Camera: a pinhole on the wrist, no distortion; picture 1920 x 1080 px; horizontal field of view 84.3 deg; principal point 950.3 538.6 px. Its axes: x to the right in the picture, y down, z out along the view. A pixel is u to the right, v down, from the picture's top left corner.
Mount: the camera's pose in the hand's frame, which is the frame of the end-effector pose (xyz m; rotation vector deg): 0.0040 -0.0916 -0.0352 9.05 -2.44 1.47
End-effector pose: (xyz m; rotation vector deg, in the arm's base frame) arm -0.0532 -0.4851 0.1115 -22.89 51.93 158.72
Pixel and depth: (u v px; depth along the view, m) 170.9 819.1 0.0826
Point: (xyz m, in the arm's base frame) 0.0177 -0.3962 0.1208
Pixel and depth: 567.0 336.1 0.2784
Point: 0.0547 -0.2091 0.2165
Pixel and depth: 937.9 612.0 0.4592
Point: -0.0789 -0.1279 0.3731
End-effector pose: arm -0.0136 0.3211 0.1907 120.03 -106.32 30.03
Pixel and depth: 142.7 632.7 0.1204
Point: 0.0843 0.3796 0.0784
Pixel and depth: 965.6 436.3 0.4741
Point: 0.2277 0.1630 -0.1871
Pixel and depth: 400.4 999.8 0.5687
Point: -0.0604 0.3505 -0.4474
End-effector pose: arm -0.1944 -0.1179 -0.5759 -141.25 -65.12 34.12
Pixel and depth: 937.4 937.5 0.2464
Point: -0.3397 -0.0708 -0.7425
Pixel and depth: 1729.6 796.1 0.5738
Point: -0.2757 0.2960 -1.1311
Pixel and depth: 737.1 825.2 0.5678
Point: -0.5742 -0.1262 -0.9900
